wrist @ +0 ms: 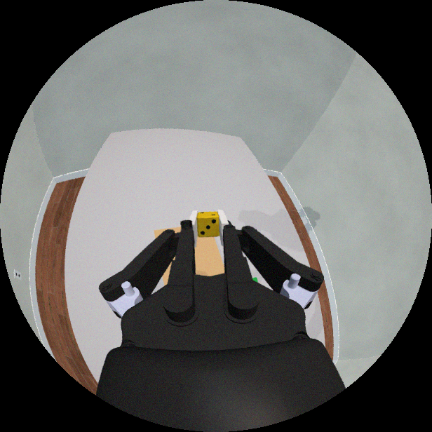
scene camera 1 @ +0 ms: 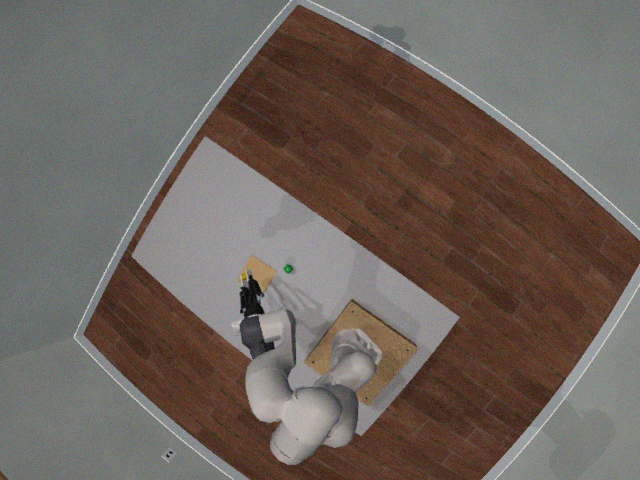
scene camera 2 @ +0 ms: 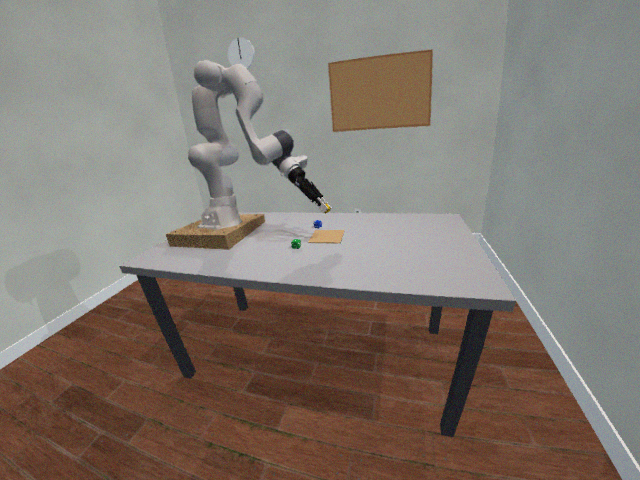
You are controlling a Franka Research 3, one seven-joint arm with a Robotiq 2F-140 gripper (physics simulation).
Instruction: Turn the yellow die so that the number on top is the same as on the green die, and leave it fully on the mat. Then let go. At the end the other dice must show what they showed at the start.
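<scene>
The yellow die (scene camera 1: 244, 276) (scene camera 2: 327, 208) (wrist: 208, 225) is held in my gripper (scene camera 1: 245, 276) (scene camera 2: 326, 206) (wrist: 207, 218), which is shut on it and tilted well away from vertical, high above the table. In the wrist view the die's face towards the camera shows three pips. The orange mat (scene camera 1: 263, 271) (scene camera 2: 326, 237) (wrist: 209, 257) lies flat on the table; the die hangs in the air, apart from it. The green die (scene camera 1: 287, 268) (scene camera 2: 296, 243) (wrist: 255, 280) stands on the table beside the mat; its top number is too small to read, and my gripper mostly hides it in the wrist view.
A blue die (scene camera 2: 317, 223) stands on the grey table (scene camera 1: 206, 206) (scene camera 2: 413, 258) (wrist: 165, 175), behind the mat in scene camera 2. The arm's wooden base board (scene camera 1: 398, 356) (scene camera 2: 199, 240) lies at the other end of the table from the mat.
</scene>
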